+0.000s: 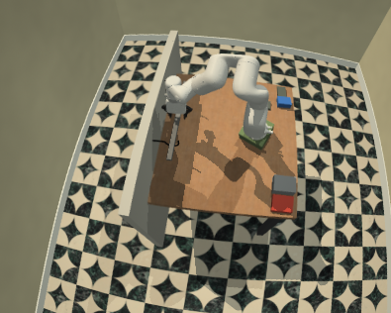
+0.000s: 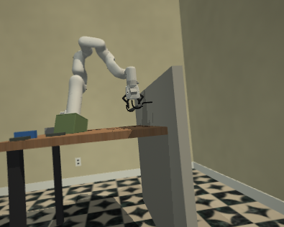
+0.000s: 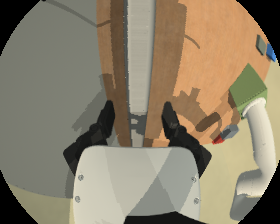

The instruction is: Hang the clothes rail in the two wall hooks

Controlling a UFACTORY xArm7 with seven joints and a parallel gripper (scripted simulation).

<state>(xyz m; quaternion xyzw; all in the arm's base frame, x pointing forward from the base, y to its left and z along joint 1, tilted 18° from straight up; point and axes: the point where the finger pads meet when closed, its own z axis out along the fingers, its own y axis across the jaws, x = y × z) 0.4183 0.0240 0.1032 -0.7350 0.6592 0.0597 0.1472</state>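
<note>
The clothes rail lies 20 mm below my hand. Also, from my hand: grey wall panel (120 mm ahead, 20 mm to the left, 390 mm below); grey box (640 mm behind, 200 mm to the left, 130 mm below); blue block (580 mm behind, 370 mm to the right, 130 mm below).
</note>
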